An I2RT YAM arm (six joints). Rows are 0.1 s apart.
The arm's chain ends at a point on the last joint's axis. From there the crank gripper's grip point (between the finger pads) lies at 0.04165 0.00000 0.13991 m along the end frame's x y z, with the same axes.
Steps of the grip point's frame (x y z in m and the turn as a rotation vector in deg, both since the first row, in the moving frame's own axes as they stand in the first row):
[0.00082, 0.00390, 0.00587, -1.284, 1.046, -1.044]
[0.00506, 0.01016, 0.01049, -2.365, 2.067, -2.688]
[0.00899, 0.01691, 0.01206, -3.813, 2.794, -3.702]
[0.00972, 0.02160, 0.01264, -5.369, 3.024, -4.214]
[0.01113, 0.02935, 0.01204, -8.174, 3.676, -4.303]
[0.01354, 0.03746, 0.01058, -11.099, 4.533, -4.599]
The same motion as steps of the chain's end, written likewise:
[-0.00175, 0.00156, 0.00668, -1.284, 1.046, -1.044]
[-0.00005, 0.00649, 0.01216, -2.365, 2.067, -2.688]
[0.00202, 0.01059, 0.01447, -3.813, 2.794, -3.702]
[0.00205, 0.01196, 0.01550, -5.369, 3.024, -4.214]
[0.00165, 0.01313, 0.01618, -8.174, 3.676, -4.303]
[0.00174, 0.01466, 0.01658, -11.099, 4.533, -4.599]

